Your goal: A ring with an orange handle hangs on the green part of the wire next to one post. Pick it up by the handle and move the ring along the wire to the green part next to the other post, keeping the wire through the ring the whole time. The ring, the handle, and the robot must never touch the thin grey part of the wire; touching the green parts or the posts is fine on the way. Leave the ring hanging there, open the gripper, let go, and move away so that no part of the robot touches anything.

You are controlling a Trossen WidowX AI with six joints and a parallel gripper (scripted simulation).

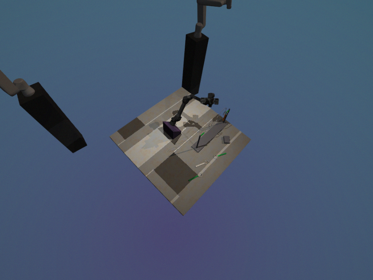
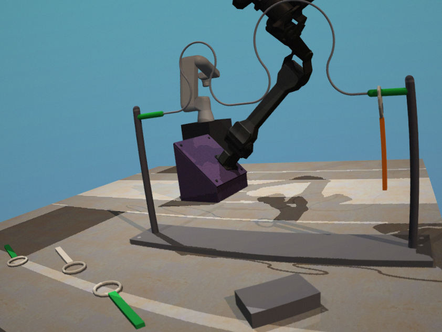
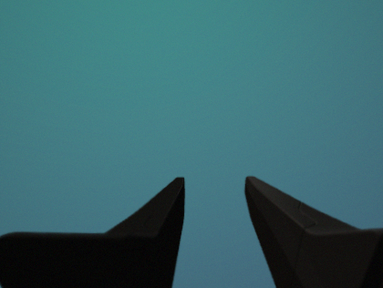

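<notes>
The ring with orange handle lies 400 mm below my gripper tip, 320 mm to the left of it and 70 mm ahead of it. From my gripper tip the other things lie so: green-handled ring (620 mm below, 390 mm ahead, 20 mm to the right); grey block (610 mm below, 290 mm ahead, 220 mm to the left); white-handled ring (620 mm below, 360 mm ahead, 240 mm to the right).
</notes>
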